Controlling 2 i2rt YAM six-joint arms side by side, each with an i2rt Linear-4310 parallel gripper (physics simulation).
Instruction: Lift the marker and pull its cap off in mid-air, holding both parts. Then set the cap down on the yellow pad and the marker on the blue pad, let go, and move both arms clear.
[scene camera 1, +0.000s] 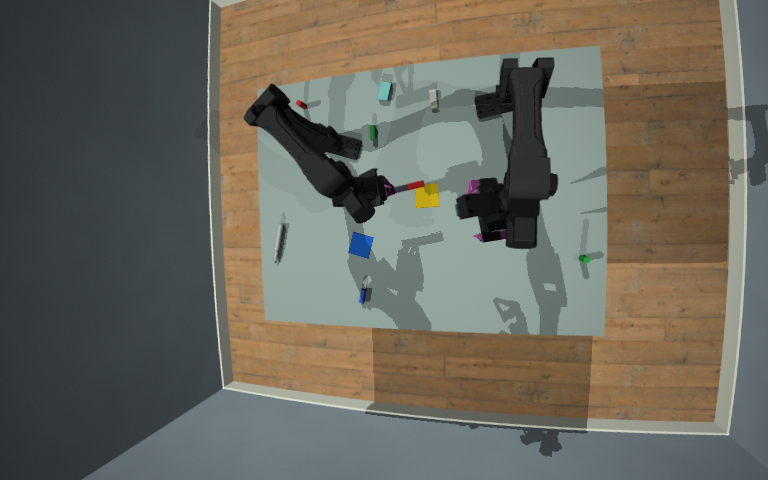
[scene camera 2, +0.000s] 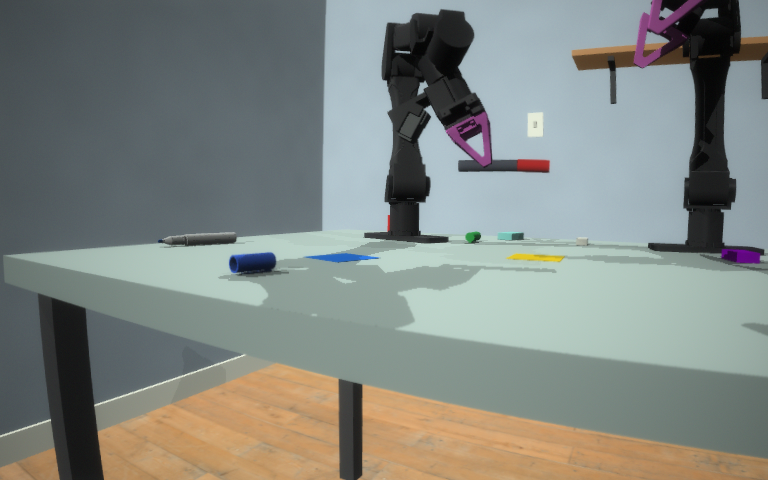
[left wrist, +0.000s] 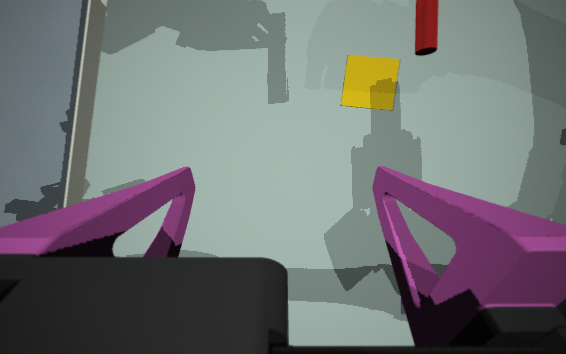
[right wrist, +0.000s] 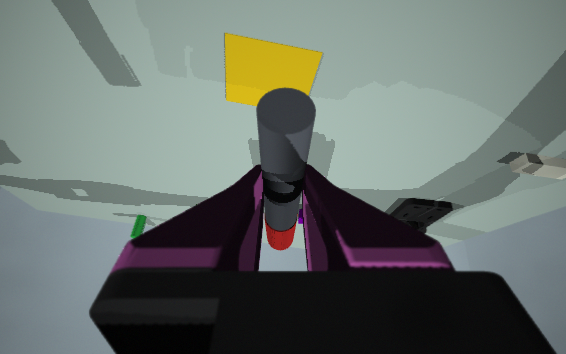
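Where they show: left gripper, between the fingertips: (scene camera 2: 644, 50) (left wrist: 283, 176); right gripper, between the fingertips: (scene camera 1: 393, 190) (scene camera 2: 488, 166) (right wrist: 283, 176); left arm's base, origin of its link: (scene camera 1: 507, 101) (scene camera 2: 704, 251) (right wrist: 404, 221); right arm's base, origin of its link: (scene camera 1: 334, 143) (scene camera 2: 404, 239).
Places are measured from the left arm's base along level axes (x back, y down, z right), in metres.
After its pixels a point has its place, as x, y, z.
The dark grey marker body (scene camera 1: 401, 187) {-0.221, -0.146, 0.358} (scene camera 2: 502, 165) {-0.232, -0.136, 0.364} (right wrist: 286, 150) {-0.224, -0.145, 0.424} is level in mid-air with its red cap (scene camera 1: 415, 185) {-0.224, -0.146, 0.317} (scene camera 2: 533, 165) {-0.232, -0.136, 0.317} (left wrist: 426, 27) {-0.226, -0.145, 0.312} (right wrist: 280, 239) {-0.222, -0.146, 0.324} on its end toward the picture's right in both scene views. My right gripper (scene camera 1: 391, 188) {-0.224, -0.135, 0.387} (scene camera 2: 485, 164) {-0.224, -0.135, 0.387} (right wrist: 283, 176) {-0.224, -0.135, 0.387} is shut on the grey body. My left gripper (scene camera 1: 475, 211) {-0.342, -0.270, 0.175} (left wrist: 283, 176) {-0.342, -0.270, 0.175} is open and empty, raised to the right of the cap in scene camera 1, apart from it. The yellow pad (scene camera 1: 427, 199) {-0.258, -0.001, 0.308} (scene camera 2: 535, 257) {-0.250, -0.001, 0.310} (left wrist: 360, 82) {-0.259, -0.001, 0.309} (right wrist: 265, 67) {-0.249, -0.001, 0.322} lies on the table below the cap end. The blue pad (scene camera 1: 360, 245) {-0.369, -0.001, 0.566} (scene camera 2: 341, 257) {-0.372, -0.001, 0.564} lies farther left, bare.
A blue tube (scene camera 1: 362, 296) {-0.544, -0.021, 0.585} (scene camera 2: 253, 262) {-0.552, -0.013, 0.580} lies near the blue pad, a grey pen (scene camera 1: 279, 243) {-0.309, -0.016, 0.875} (scene camera 2: 203, 238) {-0.307, -0.012, 0.872} at the far left. A teal block (scene camera 1: 385, 91) {0.128, -0.015, 0.378} (scene camera 2: 510, 236) {0.099, -0.008, 0.380}, a pale block (scene camera 1: 434, 100) {0.054, -0.012, 0.224} (scene camera 2: 582, 241) {0.032, -0.008, 0.228} (right wrist: 540, 166) {0.050, -0.012, 0.235} and a green cylinder (scene camera 1: 373, 133) {-0.005, -0.021, 0.444} (scene camera 2: 472, 236) {-0.024, -0.013, 0.444} lie between the arm bases.
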